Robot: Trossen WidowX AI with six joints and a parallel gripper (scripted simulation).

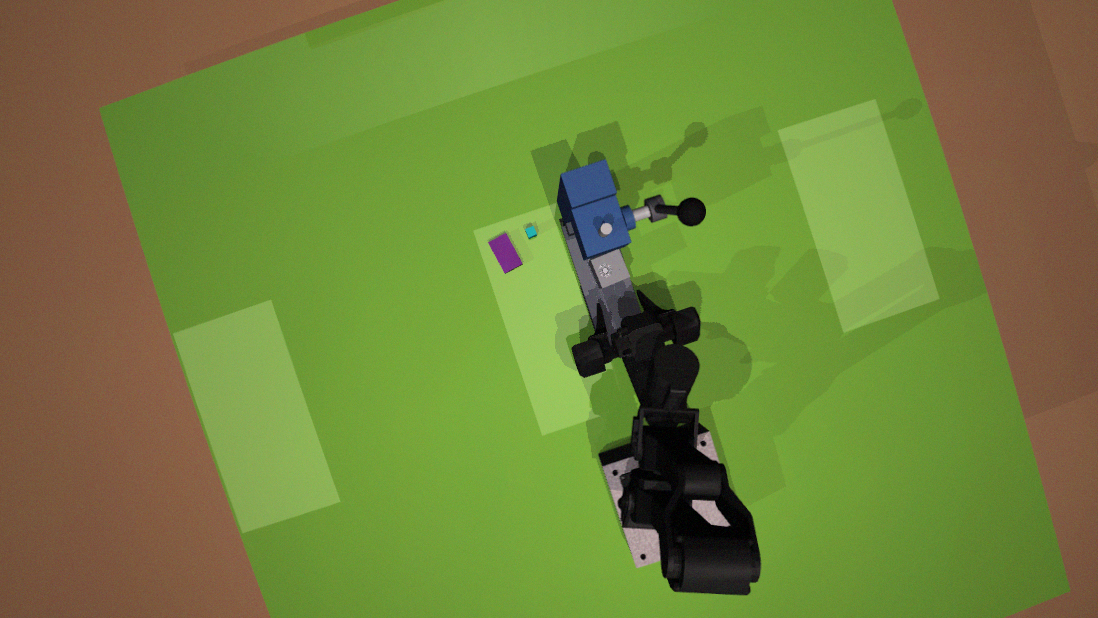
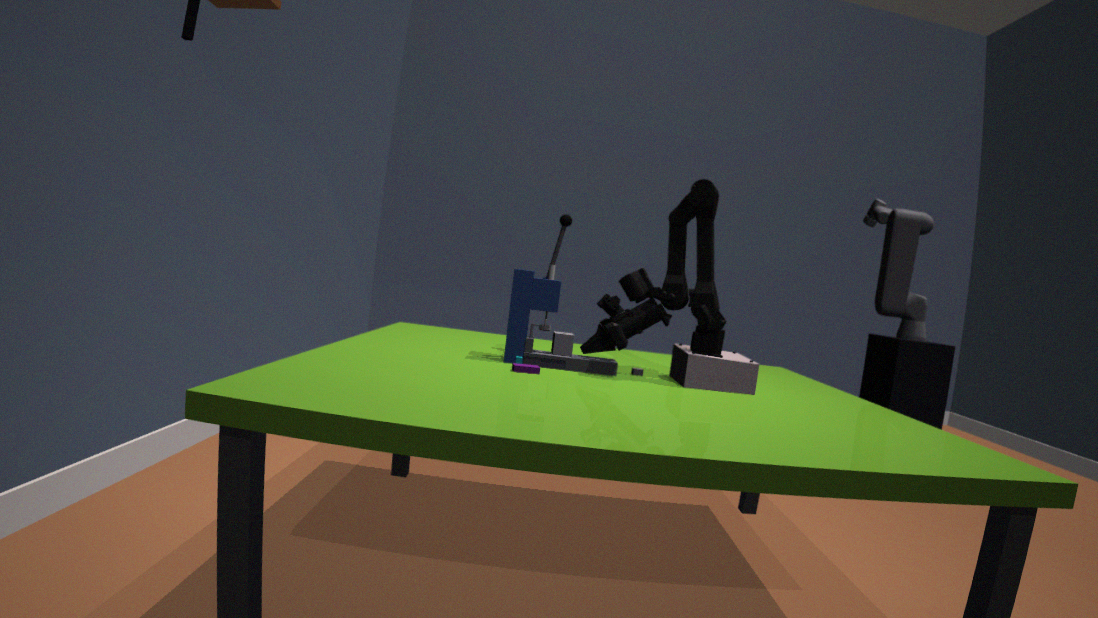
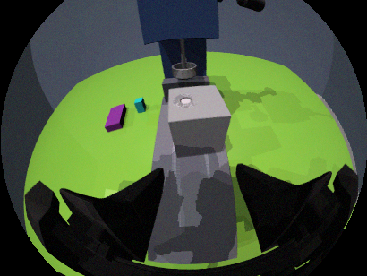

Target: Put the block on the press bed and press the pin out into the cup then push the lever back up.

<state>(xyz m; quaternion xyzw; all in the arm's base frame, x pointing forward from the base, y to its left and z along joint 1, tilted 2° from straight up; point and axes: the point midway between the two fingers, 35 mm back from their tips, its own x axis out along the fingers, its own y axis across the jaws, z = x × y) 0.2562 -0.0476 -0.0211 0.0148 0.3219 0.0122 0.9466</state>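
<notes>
The punch rod is 9 cm ahead of my gripper tip, 1 cm to the left of it and 11 cm above it. The rest, counted from my gripper tip: small dark thing 14 cm behind, 2 cm to the right, 4 cm below; then small teal cube 14 cm ahead, 10 cm to the left, 3 cm below; then purple slab 12 cm ahead, 14 cm to the left, 4 cm below.
</notes>
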